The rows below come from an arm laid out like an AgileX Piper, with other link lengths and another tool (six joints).
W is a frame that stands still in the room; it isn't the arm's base.
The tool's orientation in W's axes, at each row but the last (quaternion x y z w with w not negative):
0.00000 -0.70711 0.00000 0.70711
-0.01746 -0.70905 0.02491 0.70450
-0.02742 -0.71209 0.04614 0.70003
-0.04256 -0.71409 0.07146 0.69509
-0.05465 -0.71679 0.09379 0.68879
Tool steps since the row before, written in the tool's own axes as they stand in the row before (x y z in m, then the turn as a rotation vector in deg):
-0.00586 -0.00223 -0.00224 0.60 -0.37 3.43
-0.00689 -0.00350 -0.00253 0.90 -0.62 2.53
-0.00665 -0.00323 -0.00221 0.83 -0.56 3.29
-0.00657 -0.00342 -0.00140 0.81 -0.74 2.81
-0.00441 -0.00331 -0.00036 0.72 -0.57 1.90
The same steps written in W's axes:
0.00224 -0.00223 -0.00586 -3.43 -0.37 0.60
0.00261 -0.00388 -0.00665 -2.53 -0.59 0.92
0.00241 -0.00384 -0.00624 -3.29 -0.56 0.83
0.00173 -0.00436 -0.00590 -2.80 -0.72 0.85
0.00073 -0.00413 -0.00360 -1.90 -0.52 0.76

